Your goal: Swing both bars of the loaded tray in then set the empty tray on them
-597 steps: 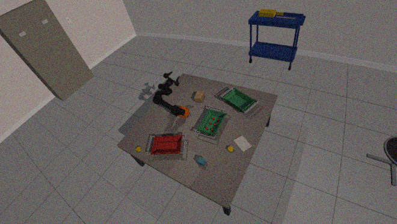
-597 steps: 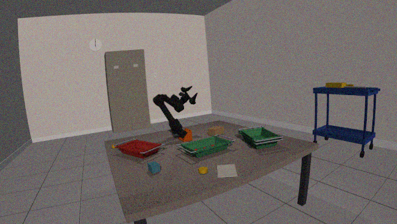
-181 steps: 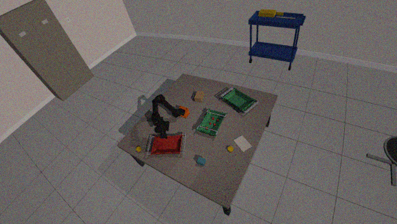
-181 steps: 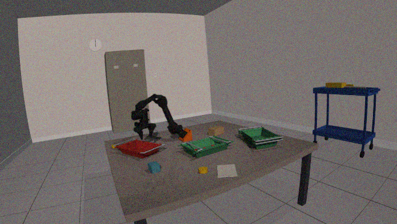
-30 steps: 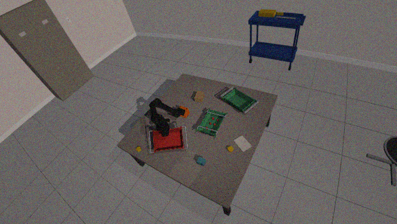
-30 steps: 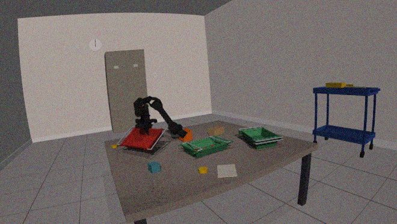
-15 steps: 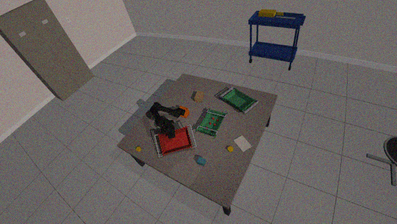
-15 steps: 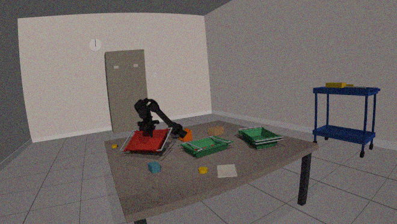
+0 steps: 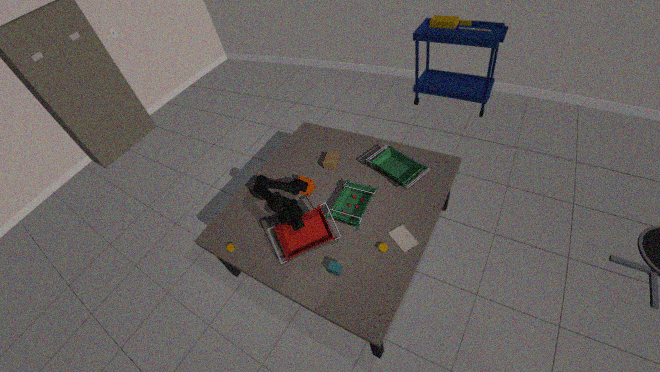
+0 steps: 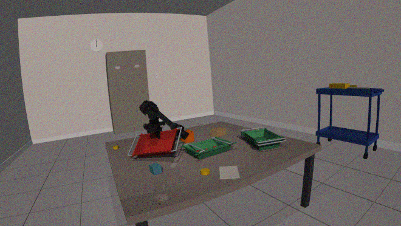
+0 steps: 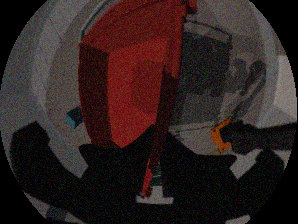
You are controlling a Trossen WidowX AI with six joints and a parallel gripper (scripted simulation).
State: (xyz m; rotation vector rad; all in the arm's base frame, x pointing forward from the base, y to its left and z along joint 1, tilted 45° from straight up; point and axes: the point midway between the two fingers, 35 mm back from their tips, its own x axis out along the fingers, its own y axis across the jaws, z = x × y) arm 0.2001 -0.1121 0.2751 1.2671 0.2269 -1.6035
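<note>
My gripper tip is now 7 cm short of the red tray and 5 cm to the left of it. Round my gripper tip: white card 52 cm ahead, 23 cm to the left, 11 cm below; teal block 30 cm ahead, 11 cm to the right, 9 cm below; tan box 56 cm to the left, 18 cm behind, 8 cm below.
</note>
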